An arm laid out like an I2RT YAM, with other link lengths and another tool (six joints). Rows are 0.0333 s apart.
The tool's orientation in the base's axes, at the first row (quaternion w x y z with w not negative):
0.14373 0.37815 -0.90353 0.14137
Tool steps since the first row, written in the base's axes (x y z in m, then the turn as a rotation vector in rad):
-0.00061 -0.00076 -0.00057 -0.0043 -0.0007 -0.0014
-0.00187 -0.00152 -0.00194 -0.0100 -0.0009 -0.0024
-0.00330 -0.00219 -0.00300 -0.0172 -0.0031 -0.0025
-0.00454 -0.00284 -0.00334 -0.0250 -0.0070 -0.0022
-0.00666 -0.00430 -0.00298 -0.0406 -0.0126 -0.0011
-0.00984 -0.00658 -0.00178 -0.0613 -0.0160 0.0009
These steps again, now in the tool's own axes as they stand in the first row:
0.00069 0.00001 0.00089 0.0028 0.0028 0.0022
0.00152 0.00061 0.00262 0.0064 0.0070 0.0041
0.00253 0.00135 0.00406 0.0126 0.0107 0.0061
0.00365 0.00186 0.00480 0.0205 0.0137 0.0084
0.00615 0.00236 0.00532 0.0350 0.0211 0.0118
0.01020 0.00295 0.00554 0.0518 0.0335 0.0144

